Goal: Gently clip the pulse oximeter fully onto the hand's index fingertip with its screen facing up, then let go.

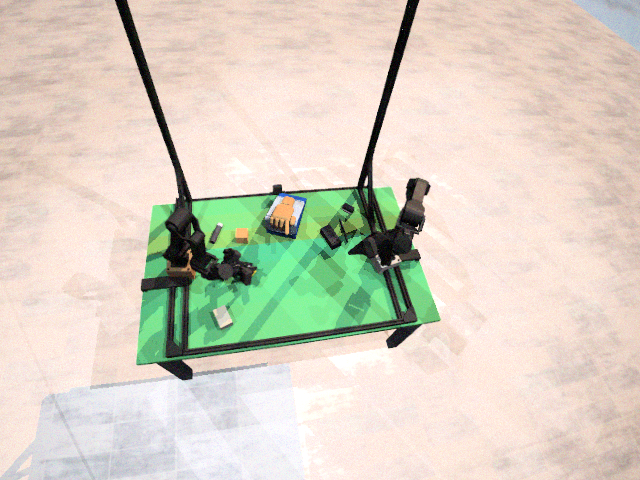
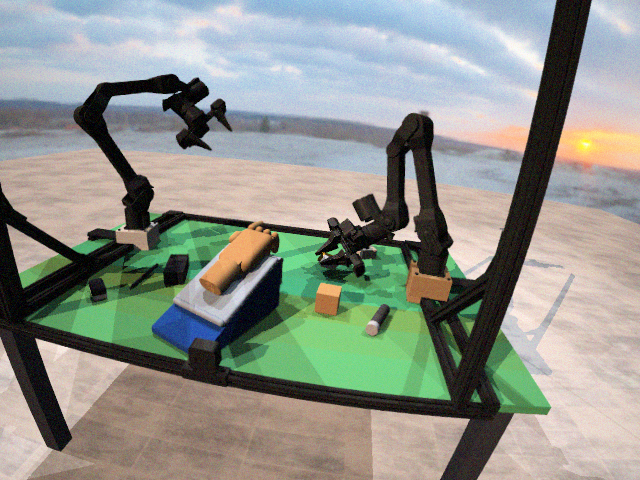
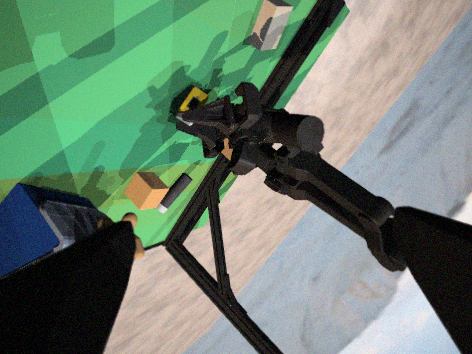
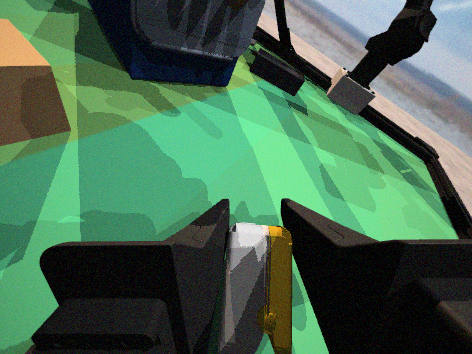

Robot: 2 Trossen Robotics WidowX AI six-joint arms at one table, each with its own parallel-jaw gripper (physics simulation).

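Where they show: left gripper, fingertip midpoint: [image 1: 351,250] [image 2: 221,140] [image 3: 264,227]; right gripper, fingertip midpoint: [image 1: 254,265] [image 2: 317,259] [image 3: 179,121] [image 4: 255,205]; left arm's base, origin of the base link: [image 2: 137,226] [image 4: 357,80]; right arm's base, origin of the base link: [image 1: 180,260] [image 2: 430,270] [image 3: 259,152].
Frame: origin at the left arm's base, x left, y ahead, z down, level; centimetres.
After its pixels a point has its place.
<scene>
A tan model hand [image 1: 286,214] @(y 37.0, x -28.1, z -9.9 cm) [image 2: 239,254] @(y 36.5, x -34.4, z -7.6 cm) lies on a grey pad atop a blue wedge stand [image 1: 300,206] @(y 27.1, x -36.3, z -1.5 cm) [image 2: 185,329] @(y 27.7, x -46.2, z 3.0 cm) [image 4: 175,71] @(y 41.2, x -29.2, z 4.3 cm) at the back middle of the green table [image 1: 304,295] @(y 39.8, x 3.2, z 5.8 cm). My right gripper [image 1: 248,274] @(y 55.6, x -14.7, z 1.3 cm) [image 2: 332,259] [image 3: 179,121] @(y 55.6, x -14.7, z 1.3 cm) [image 4: 255,205] @(y 55.6, x -14.7, z 1.3 cm) is shut on the yellow and white pulse oximeter [image 3: 194,100] @(y 58.4, x -11.5, z 2.2 cm) [image 4: 256,277] @(y 59.4, x -13.5, z 1.1 cm). It holds the oximeter low over the table, apart from the hand. My left gripper [image 1: 360,249] @(y 25.5, x 5.8, z -27.1 cm) [image 2: 209,128] is open and empty, raised high at its own side of the table.
An orange cube [image 1: 242,234] @(y 56.3, x -31.4, z 0.9 cm) [image 2: 328,298] @(y 56.0, x -34.9, z 1.8 cm) [image 3: 145,189] @(y 54.5, x -30.3, z 2.1 cm) and a dark cylinder [image 1: 216,232] @(y 66.9, x -37.9, z 3.4 cm) [image 2: 377,319] @(y 66.0, x -40.5, z 3.3 cm) [image 3: 175,191] @(y 66.5, x -37.2, z 4.0 cm) lie between the right arm and the hand. A grey block [image 1: 222,317] @(y 73.8, x 2.1, z 2.9 cm) [image 3: 270,24] @(y 71.1, x 2.2, z 2.9 cm) lies near the front. A black box [image 1: 330,236] @(y 18.9, x -18.6, z 2.5 cm) [image 2: 176,269] @(y 19.3, x -22.9, z 2.5 cm) [image 4: 277,71] @(y 20.8, x -19.2, z 3.3 cm) lies beside the stand. A black frame rail [image 1: 294,337] @(y 50.1, x 18.9, z 4.1 cm) rims the table.
</scene>
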